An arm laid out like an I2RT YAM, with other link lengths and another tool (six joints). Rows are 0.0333 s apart.
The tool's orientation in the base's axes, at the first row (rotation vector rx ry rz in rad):
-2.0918, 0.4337, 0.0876
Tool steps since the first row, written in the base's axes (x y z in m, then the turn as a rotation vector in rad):
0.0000, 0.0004, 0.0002, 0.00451, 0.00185, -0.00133
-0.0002, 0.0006, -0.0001, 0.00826, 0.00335, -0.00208
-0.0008, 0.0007, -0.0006, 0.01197, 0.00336, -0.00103
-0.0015, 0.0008, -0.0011, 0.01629, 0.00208, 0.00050
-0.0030, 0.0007, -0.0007, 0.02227, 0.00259, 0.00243
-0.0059, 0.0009, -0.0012, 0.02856, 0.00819, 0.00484
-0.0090, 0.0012, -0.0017, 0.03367, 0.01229, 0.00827
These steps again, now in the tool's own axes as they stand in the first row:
-0.0002, -0.0004, 0.0002, 0.00402, -0.00133, 0.00275
-0.0003, -0.0001, 0.0005, 0.00729, -0.00270, 0.00482
-0.0008, 0.0004, 0.0008, 0.01051, -0.00482, 0.00468
-0.0014, 0.0010, 0.0011, 0.01454, -0.00693, 0.00326
-0.0028, 0.0013, 0.0006, 0.01954, -0.01077, 0.00331
-0.0055, 0.0026, 0.0008, 0.02334, -0.01751, 0.00740
-0.0083, 0.0039, 0.0009, 0.02620, -0.02398, 0.00956

